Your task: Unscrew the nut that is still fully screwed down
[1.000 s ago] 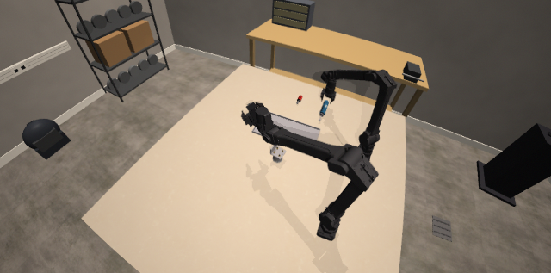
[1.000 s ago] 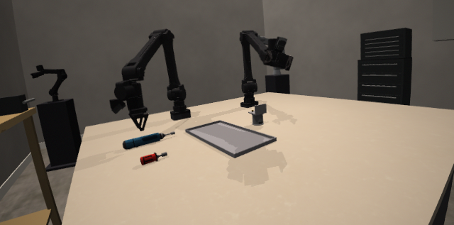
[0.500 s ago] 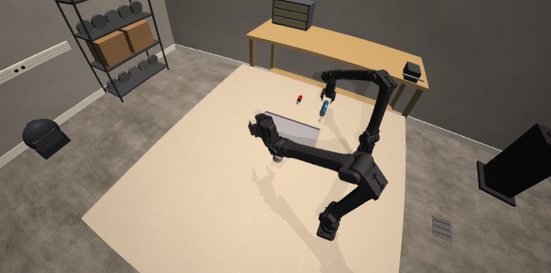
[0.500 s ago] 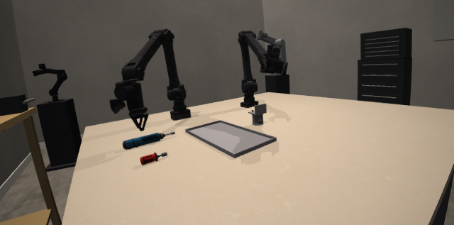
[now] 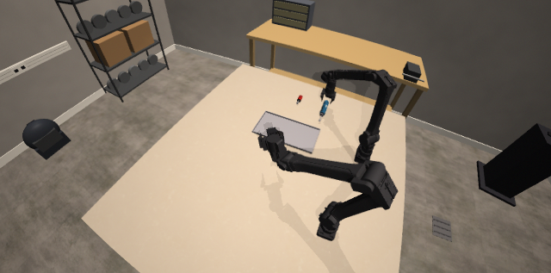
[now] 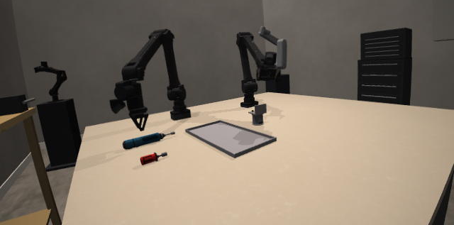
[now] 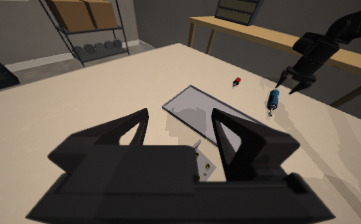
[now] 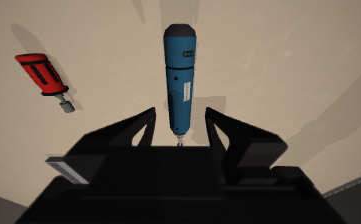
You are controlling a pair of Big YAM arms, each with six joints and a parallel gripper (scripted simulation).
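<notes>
The bracket lies 5 cm behind my left hand, 4 cm to the right of it and 17 cm below it. From my left hand the other things lie so: red-handled tool (12 cm ahead, 59 cm to the right, 22 cm below); then grey tray (2 cm ahead, 26 cm to the right, 23 cm below); then joint module (5 cm behind, 4 cm to the right, 21 cm below).
</notes>
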